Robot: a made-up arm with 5 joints.
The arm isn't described. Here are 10 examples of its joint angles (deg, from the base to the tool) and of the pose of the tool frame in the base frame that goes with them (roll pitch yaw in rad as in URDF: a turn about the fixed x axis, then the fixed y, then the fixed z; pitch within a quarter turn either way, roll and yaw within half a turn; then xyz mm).
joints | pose
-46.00 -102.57 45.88 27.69 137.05 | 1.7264 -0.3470 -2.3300 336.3 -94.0 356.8
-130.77 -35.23 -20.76 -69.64 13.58 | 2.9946 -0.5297 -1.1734 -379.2 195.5 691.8
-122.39 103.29 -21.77 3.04 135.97 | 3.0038 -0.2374 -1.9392 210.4 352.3 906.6
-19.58 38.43 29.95 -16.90 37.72 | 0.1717 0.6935 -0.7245 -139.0 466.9 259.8
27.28 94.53 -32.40 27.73 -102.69 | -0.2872 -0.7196 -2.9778 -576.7 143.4 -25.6
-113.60 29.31 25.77 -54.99 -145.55 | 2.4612 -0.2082 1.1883 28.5 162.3 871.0
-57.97 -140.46 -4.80 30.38 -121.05 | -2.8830 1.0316 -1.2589 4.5 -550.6 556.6
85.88 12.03 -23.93 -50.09 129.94 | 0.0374 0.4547 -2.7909 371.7 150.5 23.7
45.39 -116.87 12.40 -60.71 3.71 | 0.6845 0.4413 -2.7710 363.4 -392.4 236.5
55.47 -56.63 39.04 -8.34 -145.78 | -1.7197 0.1275 0.6453 331.1 -113.1 215.2
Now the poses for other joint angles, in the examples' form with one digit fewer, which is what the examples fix.
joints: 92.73 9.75 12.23 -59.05 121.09
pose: 0.272 1.075 -2.557 388 162 120
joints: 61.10 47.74 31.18 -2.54 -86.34
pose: -1.243 -0.291 2.296 -30 372 -23
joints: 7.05 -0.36 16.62 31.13 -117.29
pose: -0.908 0.138 1.974 192 260 -9
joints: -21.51 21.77 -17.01 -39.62 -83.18
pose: 1.348 0.508 1.581 -464 290 336
